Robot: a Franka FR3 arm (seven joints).
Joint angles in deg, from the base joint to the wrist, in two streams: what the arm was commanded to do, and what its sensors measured. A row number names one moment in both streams.
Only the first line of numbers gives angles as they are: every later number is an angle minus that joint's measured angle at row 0.
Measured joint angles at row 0:
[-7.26 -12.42 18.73 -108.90 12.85 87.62 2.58]
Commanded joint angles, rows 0 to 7:
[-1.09 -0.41 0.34 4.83 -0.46 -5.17 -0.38]
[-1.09 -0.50 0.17 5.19 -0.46 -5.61 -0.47]
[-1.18 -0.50 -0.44 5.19 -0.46 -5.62 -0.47]
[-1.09 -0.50 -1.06 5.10 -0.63 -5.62 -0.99]
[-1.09 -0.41 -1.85 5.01 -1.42 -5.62 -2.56]
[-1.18 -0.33 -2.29 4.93 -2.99 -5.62 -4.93]
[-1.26 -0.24 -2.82 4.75 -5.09 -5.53 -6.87]
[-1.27 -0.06 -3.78 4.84 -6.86 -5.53 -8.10]
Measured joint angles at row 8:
[-0.08 -0.44 -2.54 4.33 -2.93 -4.39 -3.43]
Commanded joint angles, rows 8 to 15:
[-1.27 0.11 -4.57 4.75 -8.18 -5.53 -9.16]
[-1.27 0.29 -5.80 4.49 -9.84 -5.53 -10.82]
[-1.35 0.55 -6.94 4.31 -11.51 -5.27 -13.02]
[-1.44 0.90 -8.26 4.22 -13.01 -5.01 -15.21]
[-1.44 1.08 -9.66 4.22 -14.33 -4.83 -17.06]
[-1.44 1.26 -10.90 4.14 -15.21 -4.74 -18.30]
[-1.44 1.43 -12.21 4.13 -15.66 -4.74 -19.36]
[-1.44 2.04 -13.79 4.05 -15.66 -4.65 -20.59]
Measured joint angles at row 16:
[-0.79 1.27 -11.16 4.19 -14.41 -4.48 -16.77]
